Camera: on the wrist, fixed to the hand. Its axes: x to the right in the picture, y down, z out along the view.
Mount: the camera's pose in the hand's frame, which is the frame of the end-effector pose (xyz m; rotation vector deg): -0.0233 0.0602 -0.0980 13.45 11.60 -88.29
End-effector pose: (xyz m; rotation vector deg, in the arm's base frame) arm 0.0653 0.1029 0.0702 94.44 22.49 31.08
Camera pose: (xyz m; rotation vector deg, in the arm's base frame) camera -0.0117 0.1622 0.1360 59.78 96.62 -30.52
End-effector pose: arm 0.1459 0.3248 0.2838 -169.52 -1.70 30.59
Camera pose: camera 0.1580 0.2515 0.3746 -107.20 -102.11 -1.54
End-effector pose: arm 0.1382 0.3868 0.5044 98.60 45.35 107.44
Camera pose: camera 0.0455 0.3177 0.5246 27.94 99.46 47.00
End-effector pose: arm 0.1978 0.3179 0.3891 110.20 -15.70 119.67
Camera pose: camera 0.0871 0.2917 0.3602 66.22 66.02 65.72
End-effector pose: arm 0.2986 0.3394 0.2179 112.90 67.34 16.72
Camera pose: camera 0.2697 0.3567 0.3303 40.86 144.05 -27.55
